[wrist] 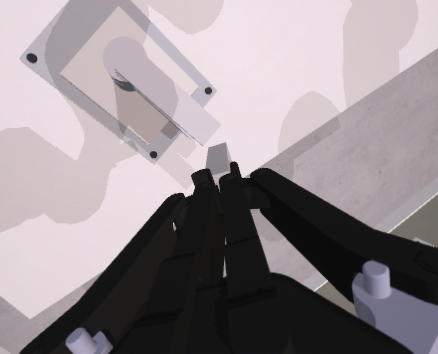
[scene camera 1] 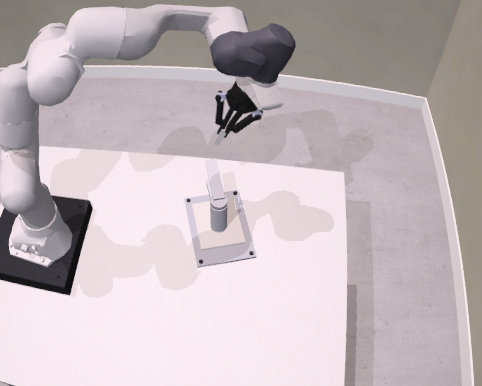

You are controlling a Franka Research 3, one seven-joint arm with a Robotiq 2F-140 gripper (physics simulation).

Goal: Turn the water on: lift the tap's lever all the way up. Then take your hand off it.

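Note:
The tap has an upright grey cylindrical body (scene camera 1: 218, 217) on a plate (scene camera 1: 225, 256) (wrist: 46, 54). Its long pale lever (scene camera 1: 213, 172) (wrist: 170, 100) reaches from the top of the body toward the back table edge. In the scene view its far end stands off from the body; its exact tilt is hard to tell. My gripper (scene camera 1: 219, 137) (wrist: 221, 159) is shut and empty. Its fingertips are beyond the lever's free end, with a visible gap in both views, and do not appear to touch it. The lever hides much of the tap body in the wrist view.
The black robot base block (scene camera 1: 80, 240) is left of the tap on the white table (scene camera 1: 280, 320). The table's back edge passes beyond the lever's end. A low pale wall edge (scene camera 1: 350, 89) curves behind the table. Arm shadows fall across the table and floor.

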